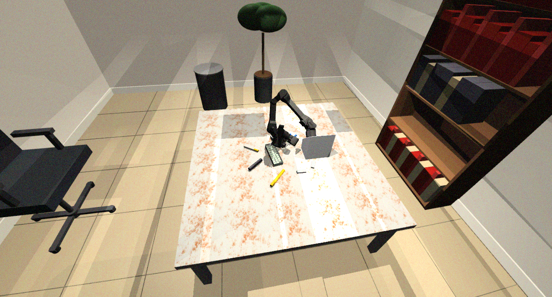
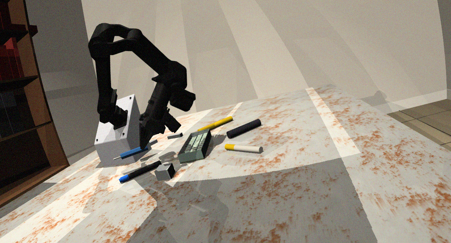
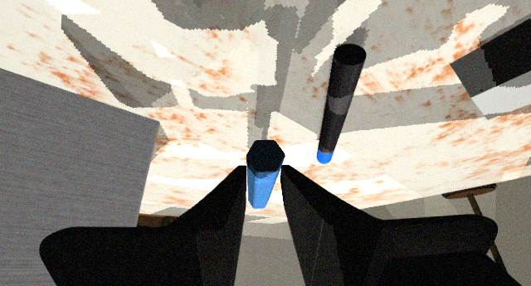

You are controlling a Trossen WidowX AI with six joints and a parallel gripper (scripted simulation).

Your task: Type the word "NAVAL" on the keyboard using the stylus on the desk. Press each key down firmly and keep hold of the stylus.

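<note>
Now: the blue stylus 50 mm behind my gripper tip and 30 mm to the right of it. Also, from my gripper tip: white-and-yellow marker: 290 mm ahead, 50 mm below, 10 mm to the right; dark cylinder: 300 mm ahead, 150 mm to the left, 40 mm below; grey cube: 110 mm ahead, 100 mm to the right, 40 mm below.
</note>
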